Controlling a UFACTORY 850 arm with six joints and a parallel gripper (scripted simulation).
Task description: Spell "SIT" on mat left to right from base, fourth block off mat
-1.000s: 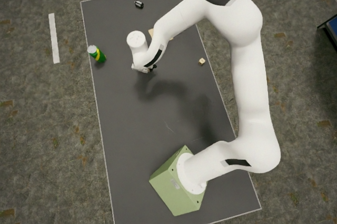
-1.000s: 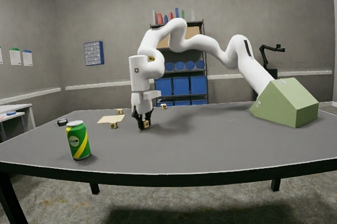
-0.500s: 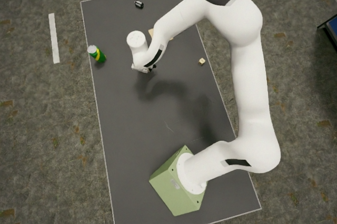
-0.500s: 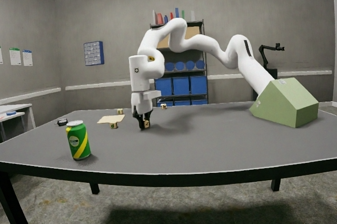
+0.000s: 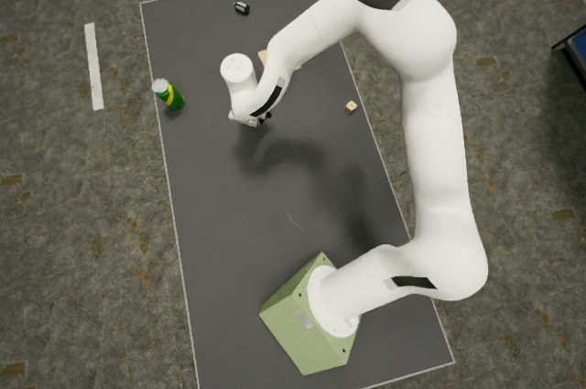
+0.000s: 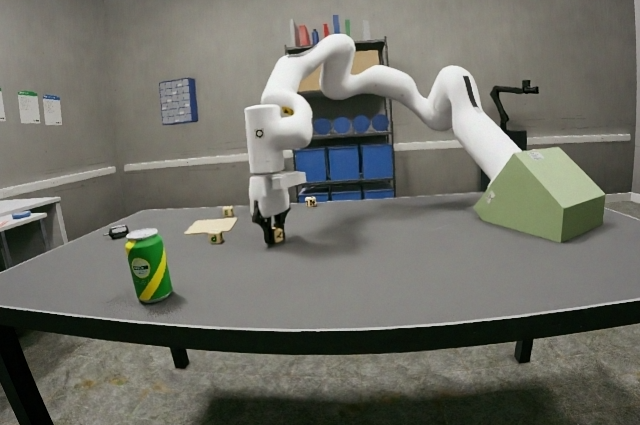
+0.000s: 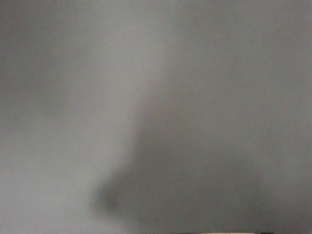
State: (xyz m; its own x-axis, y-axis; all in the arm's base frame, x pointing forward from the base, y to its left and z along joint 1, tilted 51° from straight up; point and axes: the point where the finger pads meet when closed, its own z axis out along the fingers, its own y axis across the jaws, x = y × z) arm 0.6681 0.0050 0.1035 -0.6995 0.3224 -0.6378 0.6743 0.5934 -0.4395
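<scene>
My gripper is now 190 mm short of the tan mat, 210 mm to the left of it and 20 mm above it. From my hand the other things lie so: small black object: 500 mm ahead, 180 mm to the right; yellow can: 230 mm ahead, 250 mm to the left, 40 mm above.
</scene>
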